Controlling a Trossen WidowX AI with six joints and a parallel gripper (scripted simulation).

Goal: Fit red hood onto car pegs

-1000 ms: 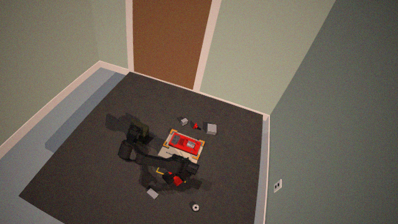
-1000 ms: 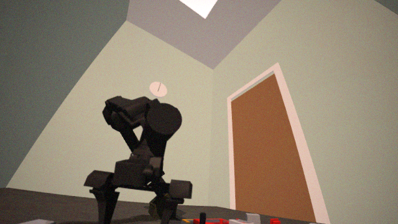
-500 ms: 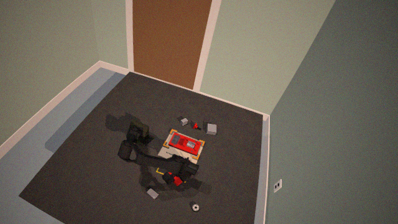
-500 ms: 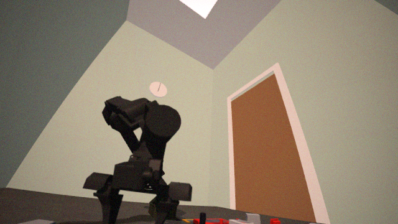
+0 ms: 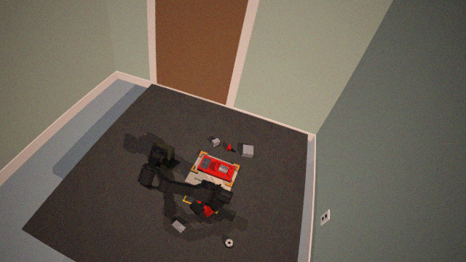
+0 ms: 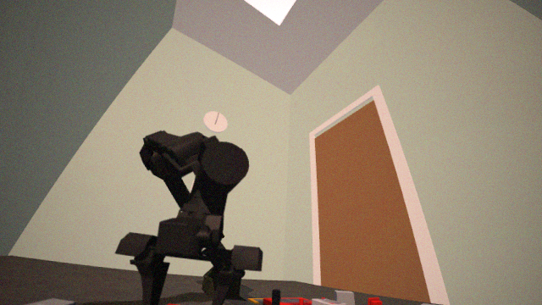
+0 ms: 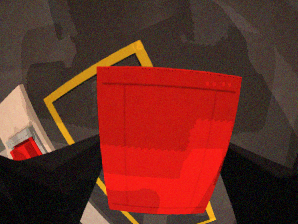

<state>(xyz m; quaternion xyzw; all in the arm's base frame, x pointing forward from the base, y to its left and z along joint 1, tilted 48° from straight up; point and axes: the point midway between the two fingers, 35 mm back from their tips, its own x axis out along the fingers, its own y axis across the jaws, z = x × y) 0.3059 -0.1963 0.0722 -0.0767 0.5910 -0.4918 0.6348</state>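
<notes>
The cream jig plate is 22 cm to the left of my gripper tip and 1 cm behind it. Also, from my gripper tip: small wheel (16 cm to the right, 15 cm ahead); red hood (1 cm above).
</notes>
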